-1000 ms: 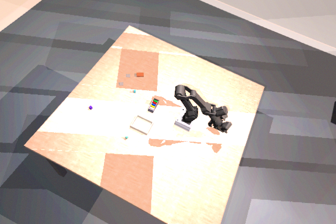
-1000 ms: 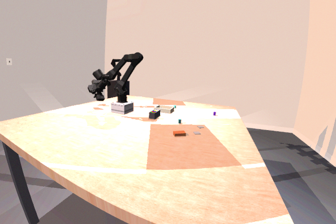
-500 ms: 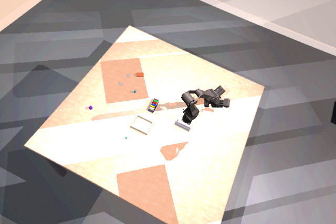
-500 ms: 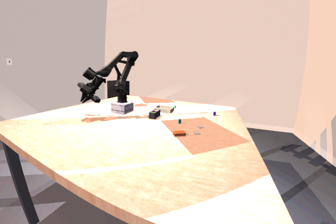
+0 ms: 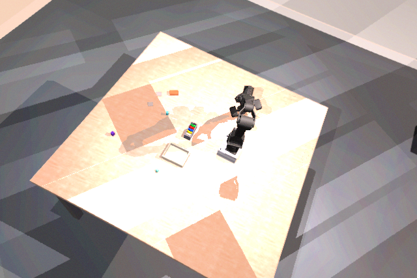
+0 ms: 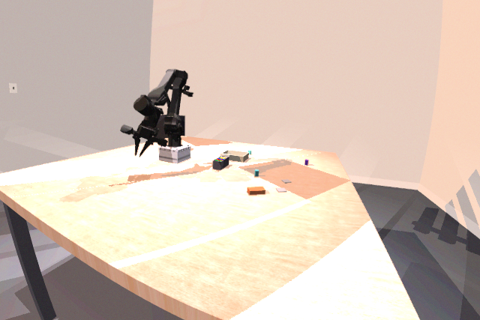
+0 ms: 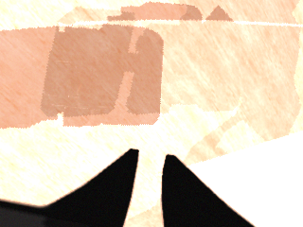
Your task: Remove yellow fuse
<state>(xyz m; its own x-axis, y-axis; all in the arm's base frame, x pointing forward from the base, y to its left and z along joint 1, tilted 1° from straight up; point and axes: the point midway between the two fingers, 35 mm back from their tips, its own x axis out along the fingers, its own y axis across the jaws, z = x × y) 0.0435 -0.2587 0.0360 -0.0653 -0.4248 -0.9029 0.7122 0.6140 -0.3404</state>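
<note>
Now: gripper tip 30 cm to the right of the yellow fuse, 23 cm short of it and 5 cm above it. From my gripper tip the other things lie so: red fuse 26 cm to the left, 23 cm ahead, 5 cm below; blue fuse 28 cm to the left, 23 cm ahead, 5 cm below; green fuse 25 cm to the left, 23 cm ahead, 5 cm below.
</note>
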